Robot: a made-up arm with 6 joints.
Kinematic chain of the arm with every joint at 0, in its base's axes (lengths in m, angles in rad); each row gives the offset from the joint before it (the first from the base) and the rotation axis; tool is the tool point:
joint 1: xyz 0 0 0.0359 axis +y
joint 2: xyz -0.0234 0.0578 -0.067 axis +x
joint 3: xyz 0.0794 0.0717 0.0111 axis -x
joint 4: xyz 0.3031 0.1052 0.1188 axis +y
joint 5: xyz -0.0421 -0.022 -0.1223 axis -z
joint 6: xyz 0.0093 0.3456 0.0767 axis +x
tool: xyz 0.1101 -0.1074 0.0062
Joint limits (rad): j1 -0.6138..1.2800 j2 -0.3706..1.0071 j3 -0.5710..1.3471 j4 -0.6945..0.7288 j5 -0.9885..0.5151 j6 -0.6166..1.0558
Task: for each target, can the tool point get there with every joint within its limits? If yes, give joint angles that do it. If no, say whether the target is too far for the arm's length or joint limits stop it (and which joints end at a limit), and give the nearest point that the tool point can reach.
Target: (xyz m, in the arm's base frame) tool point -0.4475 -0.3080 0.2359
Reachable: no: joint limits stop it (at a limit: joint 1, joint 2, joint 3, joint 4, joint 5, joint 6) | nearest point -0.1079 -0.0772 0.3749 | short by 0.434 m
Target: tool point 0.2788 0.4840 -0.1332
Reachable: yes | joints 0.5243 -0.0580 0.0328 0.5367 -0.3489 0.0597
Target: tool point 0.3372 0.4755 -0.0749
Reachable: yes | joints 0.4640 0.3977 0.4448 -0.3936 -0.3599 -0.2145
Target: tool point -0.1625 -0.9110 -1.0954
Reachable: no: too far | nearest point -0.0830 -0.0072 -0.5421 | short by 1.063 m
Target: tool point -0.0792 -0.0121 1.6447
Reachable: no: too far | nearest point 0.1918 0.0594 0.6318 | short by 1.051 m
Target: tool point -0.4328 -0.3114 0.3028
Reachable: no: joint limits stop it (at a limit: joint 1, joint 2, joint 3, joint 4, joint 5, joint 6) | nearest point -0.1079 -0.0772 0.3749 | short by 0.407 m
